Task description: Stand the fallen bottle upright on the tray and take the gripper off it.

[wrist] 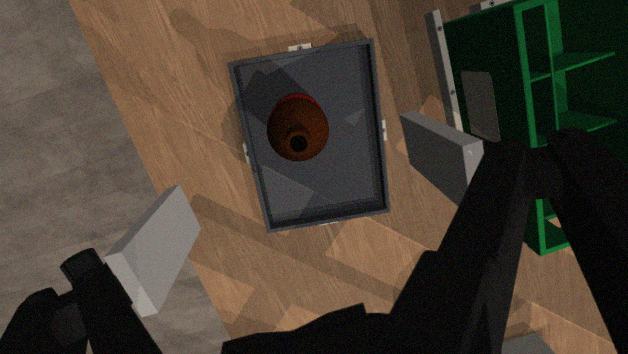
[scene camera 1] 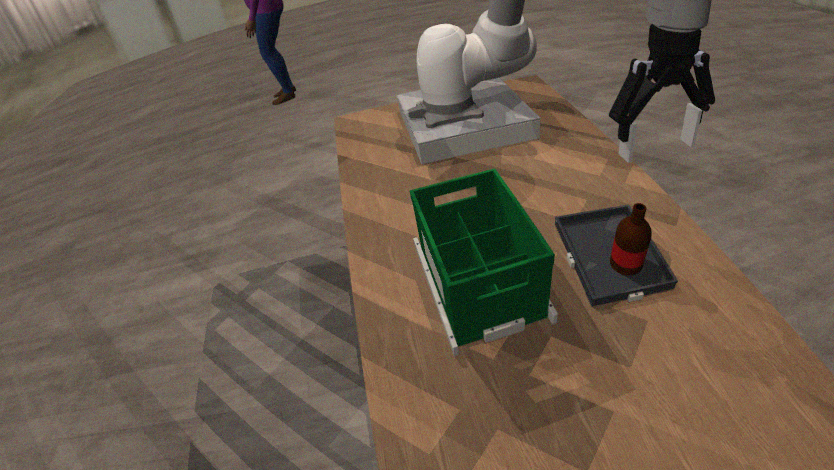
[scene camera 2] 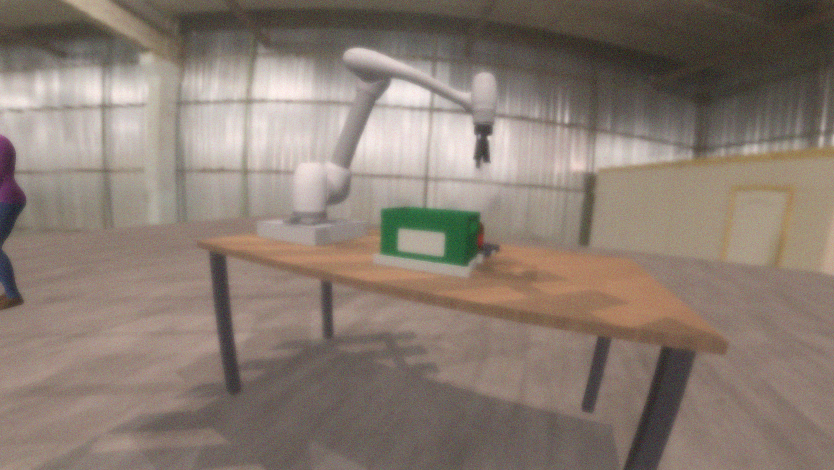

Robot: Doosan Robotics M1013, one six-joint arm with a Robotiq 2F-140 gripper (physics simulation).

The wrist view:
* my gripper: 295,173
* brown bottle: 297,129
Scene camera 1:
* my gripper: 657,149
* brown bottle: 633,234
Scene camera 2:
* my gripper: 481,178
